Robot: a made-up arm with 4 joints.
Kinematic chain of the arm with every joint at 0, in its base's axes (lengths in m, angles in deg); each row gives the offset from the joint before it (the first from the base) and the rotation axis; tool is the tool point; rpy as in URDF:
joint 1: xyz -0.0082 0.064 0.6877 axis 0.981 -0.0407 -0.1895
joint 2: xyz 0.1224 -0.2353 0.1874 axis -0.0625 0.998 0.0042
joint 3: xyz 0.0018 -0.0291 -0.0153 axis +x
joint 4: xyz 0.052 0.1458 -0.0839 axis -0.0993 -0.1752 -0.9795
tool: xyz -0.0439 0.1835 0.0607 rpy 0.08 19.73 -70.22
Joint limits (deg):
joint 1: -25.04..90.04
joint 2: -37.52..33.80
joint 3: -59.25..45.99
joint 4: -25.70..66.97
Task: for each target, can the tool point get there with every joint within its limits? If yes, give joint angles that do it. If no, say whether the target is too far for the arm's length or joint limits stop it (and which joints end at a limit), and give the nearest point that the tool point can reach.
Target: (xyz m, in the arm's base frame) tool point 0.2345 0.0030 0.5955
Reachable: yes | joints 5.65 -3.42 -47.65 31.01
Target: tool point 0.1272 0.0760 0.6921
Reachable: yes | joints 35.23 17.87 -24.11 19.85
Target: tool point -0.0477 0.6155 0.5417
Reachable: no: joint limits stop it (at a limit: joint 1, joint 2, joint 3) | nearest point 0.0310 0.1895 0.5447 | short by 0.433 m
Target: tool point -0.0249 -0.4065 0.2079
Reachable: no: joint limits stop it (at a limit: joint 1, joint 2, joint 3, joint 4) | nearest point 0.0572 -0.4059 0.6161 | short by 0.416 m
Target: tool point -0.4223 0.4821 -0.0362
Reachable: no: too far | nearest point -0.0275 0.1401 0.5405 | short by 0.778 m
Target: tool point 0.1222 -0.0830 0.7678
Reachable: yes | joints 79.35 16.19 0.59 10.26
